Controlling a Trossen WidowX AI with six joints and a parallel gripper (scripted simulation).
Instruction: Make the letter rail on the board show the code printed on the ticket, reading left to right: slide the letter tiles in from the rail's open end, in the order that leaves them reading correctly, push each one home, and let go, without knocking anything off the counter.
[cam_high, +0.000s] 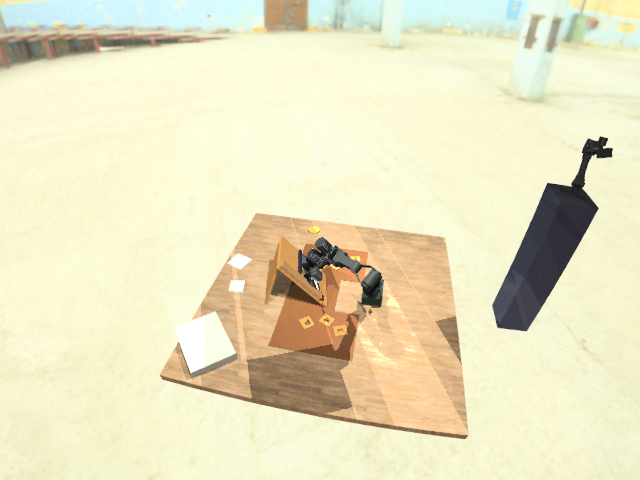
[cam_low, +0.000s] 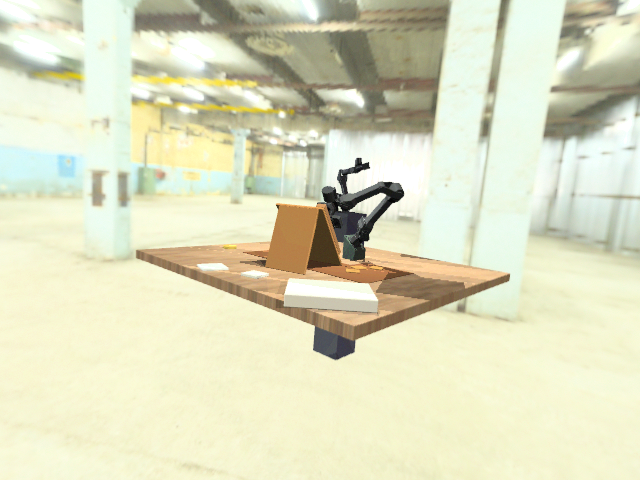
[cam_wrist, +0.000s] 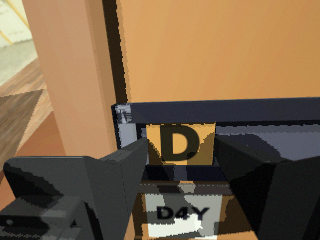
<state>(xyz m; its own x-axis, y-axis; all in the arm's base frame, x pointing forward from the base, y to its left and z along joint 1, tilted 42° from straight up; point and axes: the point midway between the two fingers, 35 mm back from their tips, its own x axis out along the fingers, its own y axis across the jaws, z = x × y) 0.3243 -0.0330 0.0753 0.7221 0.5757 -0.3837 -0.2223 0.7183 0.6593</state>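
The yellow letter tile lies right at my gripper tip. Also, from my gripper tip: white ticket (70 mm below, 50 mm behind, 20 mm to the right); then white box (420 mm to the left, 370 mm ahead, 140 mm below); then brown mat (150 mm below, 140 mm behind, 30 mm to the right).
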